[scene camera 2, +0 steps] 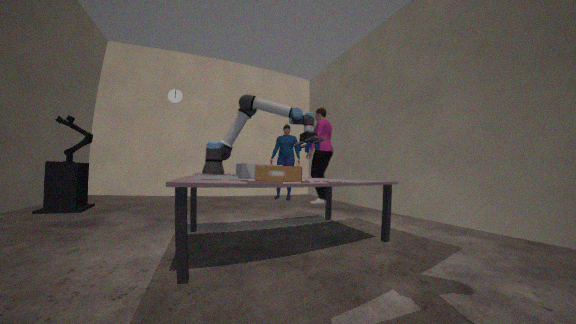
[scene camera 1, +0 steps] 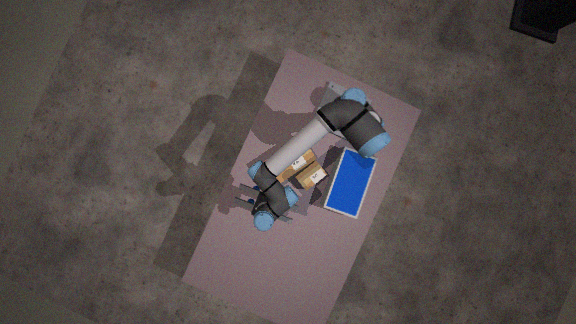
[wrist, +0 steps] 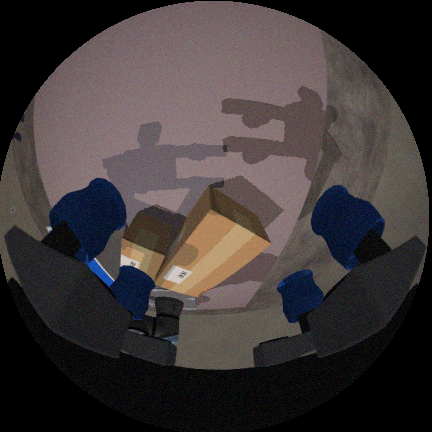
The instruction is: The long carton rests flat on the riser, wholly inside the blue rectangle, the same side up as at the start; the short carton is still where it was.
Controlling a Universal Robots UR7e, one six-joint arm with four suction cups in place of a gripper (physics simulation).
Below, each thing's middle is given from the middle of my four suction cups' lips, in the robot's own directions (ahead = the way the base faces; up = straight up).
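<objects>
The riser with blue rectangle (scene camera 1: 349,179) is 42 cm to the left of my suction cup, 20 cm behind it and 18 cm below it. As for the short carton (wrist: 143,245), it sits 19 cm below my suction cup, 20 cm to the left of it and 18 cm behind it. Then there is the long carton (scene camera 2: 262,173), which I find 5 cm to the left of my suction cup, 21 cm behind it and 19 cm below it.
</objects>
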